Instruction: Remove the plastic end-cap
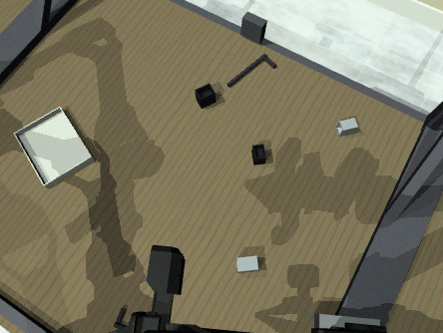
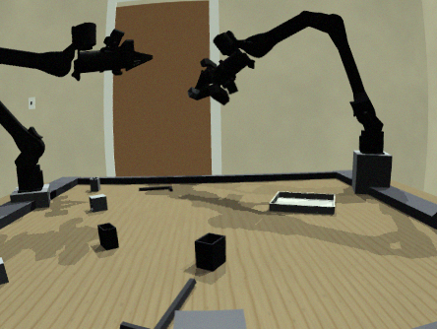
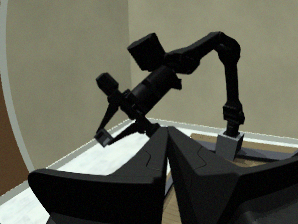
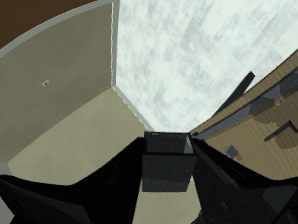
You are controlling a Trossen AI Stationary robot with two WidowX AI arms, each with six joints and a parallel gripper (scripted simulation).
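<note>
Right now my right hand is 10 mm short of the grey plastic end-cap, 30 mm to the right of it and 10 mm above it. The rest, counted from my right hand: metal parts tray 370 mm behind, 190 mm to the right, 280 mm below; then L-shaped dark bar 730 mm behind, 100 mm to the left, 280 mm below.
</note>
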